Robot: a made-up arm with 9 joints. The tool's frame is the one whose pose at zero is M. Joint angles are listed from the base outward.
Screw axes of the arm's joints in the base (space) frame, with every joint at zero. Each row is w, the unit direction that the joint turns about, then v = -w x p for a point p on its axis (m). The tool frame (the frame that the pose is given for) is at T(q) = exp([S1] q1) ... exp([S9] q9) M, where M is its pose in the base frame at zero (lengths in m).
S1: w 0 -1 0 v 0.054 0 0
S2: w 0 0 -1 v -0.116 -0.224 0
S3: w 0 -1 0 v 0.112 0 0.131
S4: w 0 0 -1 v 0.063 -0.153 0
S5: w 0 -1 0 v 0.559 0 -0.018
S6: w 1 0 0 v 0 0.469 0.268
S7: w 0 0 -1 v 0.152 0.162 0
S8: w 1 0 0 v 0 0.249 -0.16
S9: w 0 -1 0 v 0.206 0 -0.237
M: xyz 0.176 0.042 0.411 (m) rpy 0 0 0 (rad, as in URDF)
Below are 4 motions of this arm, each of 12 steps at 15 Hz.
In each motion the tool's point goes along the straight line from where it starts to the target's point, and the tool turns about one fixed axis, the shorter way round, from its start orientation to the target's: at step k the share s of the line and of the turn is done. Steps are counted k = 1, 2, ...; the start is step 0. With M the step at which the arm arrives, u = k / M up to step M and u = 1 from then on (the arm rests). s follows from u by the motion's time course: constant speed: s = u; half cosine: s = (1 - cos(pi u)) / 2; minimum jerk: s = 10 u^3 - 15 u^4 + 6 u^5.
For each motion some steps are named. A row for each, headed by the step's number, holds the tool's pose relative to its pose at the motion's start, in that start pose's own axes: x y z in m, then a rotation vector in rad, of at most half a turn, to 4 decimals.
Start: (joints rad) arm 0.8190 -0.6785 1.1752 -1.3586 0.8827 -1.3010 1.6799 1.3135 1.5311
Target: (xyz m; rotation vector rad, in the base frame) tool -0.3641 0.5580 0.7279 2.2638 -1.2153 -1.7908
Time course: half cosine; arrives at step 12
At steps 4, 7, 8, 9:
4: 0.2029 -0.1414 0.0207 -0.2679 -0.1744 0.3818
7: 0.5109 -0.3560 0.0520 -0.6744 -0.4391 0.9613
8: 0.6088 -0.4242 0.0620 -0.8036 -0.5233 1.1454
9: 0.6929 -0.4828 0.0705 -0.9146 -0.5955 1.3036

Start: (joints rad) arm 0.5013 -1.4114 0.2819 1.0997 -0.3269 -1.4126 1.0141 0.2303 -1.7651
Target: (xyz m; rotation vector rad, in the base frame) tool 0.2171 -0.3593 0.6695 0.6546 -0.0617 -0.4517
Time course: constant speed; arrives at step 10
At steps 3, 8, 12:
3: -0.0171 -0.1045 0.0126 0.2150 -0.0813 0.1680
8: -0.0455 -0.2787 0.0336 0.5733 -0.2168 0.4479
12: -0.0569 -0.3483 0.0420 0.7166 -0.2710 0.5599

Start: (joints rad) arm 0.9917 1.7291 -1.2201 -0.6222 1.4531 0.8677 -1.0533 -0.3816 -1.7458
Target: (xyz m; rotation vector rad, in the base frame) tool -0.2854 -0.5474 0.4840 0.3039 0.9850 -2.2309
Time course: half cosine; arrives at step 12
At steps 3, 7, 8, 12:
3: 0.0578 0.0288 0.0321 -0.1154 0.0999 -0.3276
7: 0.2485 0.1236 0.1378 -0.4960 0.4294 -1.4078
8: 0.2961 0.1473 0.1642 -0.5911 0.5117 -1.6775
12: 0.3948 0.1964 0.2190 -0.7881 0.6823 -2.2367

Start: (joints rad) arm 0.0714 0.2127 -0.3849 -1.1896 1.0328 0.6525 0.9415 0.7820 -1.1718
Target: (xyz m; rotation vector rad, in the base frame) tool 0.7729 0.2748 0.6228 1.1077 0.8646 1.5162
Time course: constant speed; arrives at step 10
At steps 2, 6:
2: -0.0030 0.0107 0.0811 -0.0931 0.0549 -0.0443
6: -0.0089 0.0321 0.2432 -0.2792 0.1648 -0.1330

